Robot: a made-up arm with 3 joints.
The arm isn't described. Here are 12 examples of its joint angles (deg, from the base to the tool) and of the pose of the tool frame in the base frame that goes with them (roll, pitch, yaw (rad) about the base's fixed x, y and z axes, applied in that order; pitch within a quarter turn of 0, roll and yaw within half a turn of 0; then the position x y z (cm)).
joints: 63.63 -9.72 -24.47
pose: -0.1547 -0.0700 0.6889 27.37 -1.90 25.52
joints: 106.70 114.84 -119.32
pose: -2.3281 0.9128 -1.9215 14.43 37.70 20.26
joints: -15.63 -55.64 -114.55
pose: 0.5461 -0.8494 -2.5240 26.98 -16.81 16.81
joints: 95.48 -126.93 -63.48
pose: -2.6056 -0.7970 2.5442 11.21 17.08 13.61
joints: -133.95 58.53 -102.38
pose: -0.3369 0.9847 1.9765 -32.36 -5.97 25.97
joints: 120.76 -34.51 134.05
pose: 0.4459 0.4194 -1.7395 4.17 53.00 34.70
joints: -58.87 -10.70 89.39
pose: -0.0020 0.1867 0.5325 -21.07 -51.06 29.29
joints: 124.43 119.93 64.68
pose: 2.5027 -0.9001 1.3598 -8.11 25.05 -10.56
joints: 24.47 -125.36 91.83
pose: 3.0966 0.9529 -1.1989 28.63 18.06 38.04
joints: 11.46 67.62 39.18
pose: 1.0825 -0.6239 0.5009 24.12 -28.46 -4.33
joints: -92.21 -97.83 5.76
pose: -1.7081 0.0996 -1.6231 -8.95 -11.25 35.69
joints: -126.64 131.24 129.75
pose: -2.5114 -0.6164 1.6015 -31.18 -30.04 -2.40
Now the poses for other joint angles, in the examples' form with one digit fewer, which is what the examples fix.
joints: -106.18 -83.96 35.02
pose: -1.442 0.607 -1.780 -17.9 -12.4 44.3
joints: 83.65 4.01 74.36
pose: 0.019 -0.067 2.757 49.9 22.9 21.9
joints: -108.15 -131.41 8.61
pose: -2.299 0.113 -1.987 -3.3 -11.5 28.6
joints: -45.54 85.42 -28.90
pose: 1.480 0.503 -0.839 -9.4 -24.2 10.3
